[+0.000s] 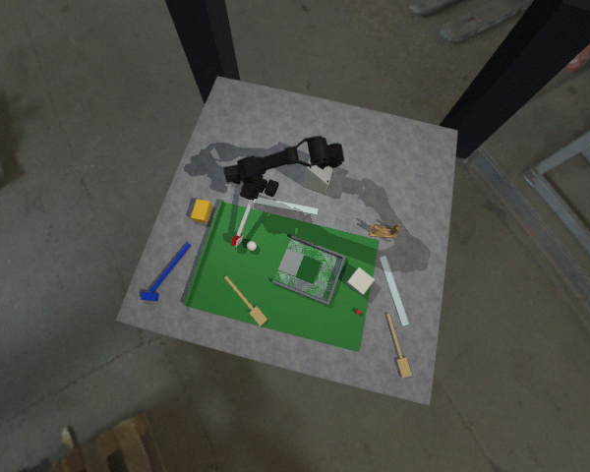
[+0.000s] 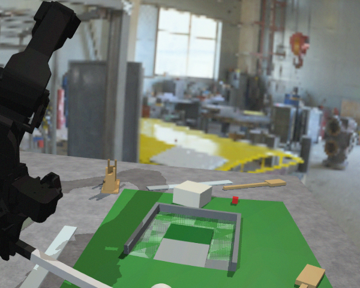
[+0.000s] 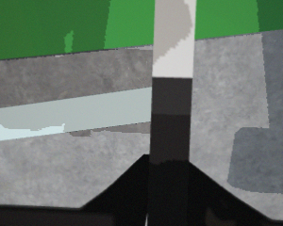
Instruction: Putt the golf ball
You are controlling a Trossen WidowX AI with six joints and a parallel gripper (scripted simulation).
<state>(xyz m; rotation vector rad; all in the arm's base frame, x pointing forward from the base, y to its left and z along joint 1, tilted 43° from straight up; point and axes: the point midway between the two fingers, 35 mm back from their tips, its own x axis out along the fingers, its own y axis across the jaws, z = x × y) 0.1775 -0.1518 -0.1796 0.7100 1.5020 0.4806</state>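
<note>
Now: gripper tip 120 mm short of the red putter, 10 mm to the left of it and 10 mm above it. Also, from my gripper tip: white golf ball: 230 mm ahead, 50 mm below, 30 mm to the left; green mat: 300 mm ahead, 200 mm to the left, 70 mm below; yellow block: 230 mm to the right, 130 mm ahead, 50 mm below.
</note>
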